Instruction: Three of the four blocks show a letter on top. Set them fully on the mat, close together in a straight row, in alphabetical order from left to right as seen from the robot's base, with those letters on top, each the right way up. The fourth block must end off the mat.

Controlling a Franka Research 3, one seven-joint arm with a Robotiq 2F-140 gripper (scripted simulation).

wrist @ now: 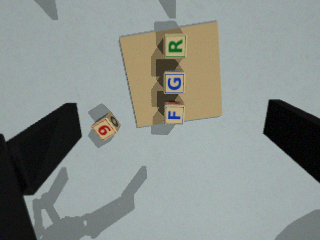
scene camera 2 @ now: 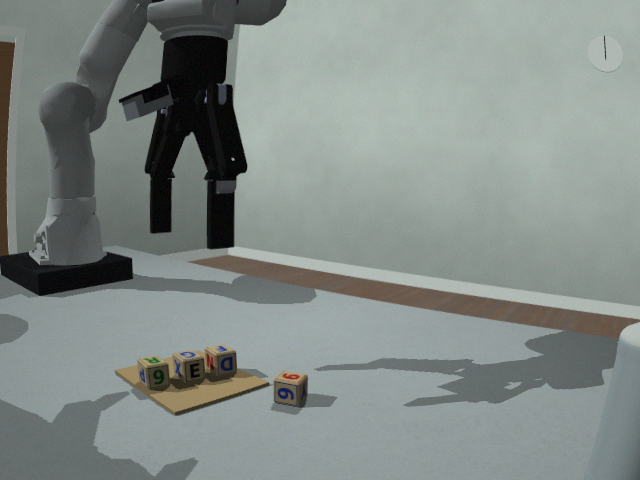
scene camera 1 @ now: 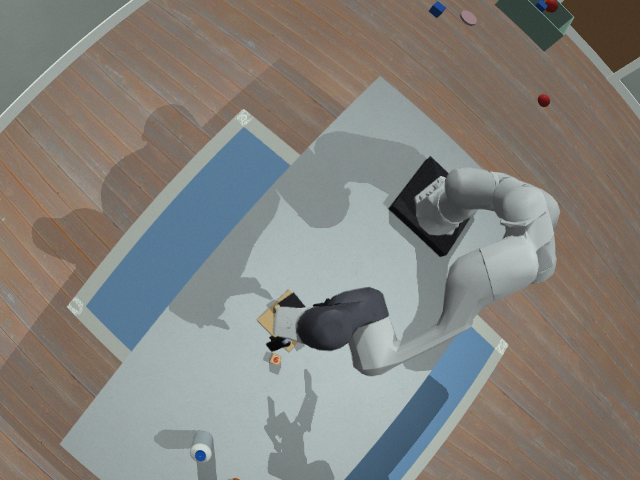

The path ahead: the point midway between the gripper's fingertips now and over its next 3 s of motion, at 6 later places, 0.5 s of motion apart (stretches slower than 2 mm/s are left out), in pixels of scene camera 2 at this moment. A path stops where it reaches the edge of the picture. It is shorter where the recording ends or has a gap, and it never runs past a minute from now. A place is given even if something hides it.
My gripper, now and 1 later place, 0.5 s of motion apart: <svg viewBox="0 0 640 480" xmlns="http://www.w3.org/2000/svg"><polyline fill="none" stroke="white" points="186,239 185,223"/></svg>
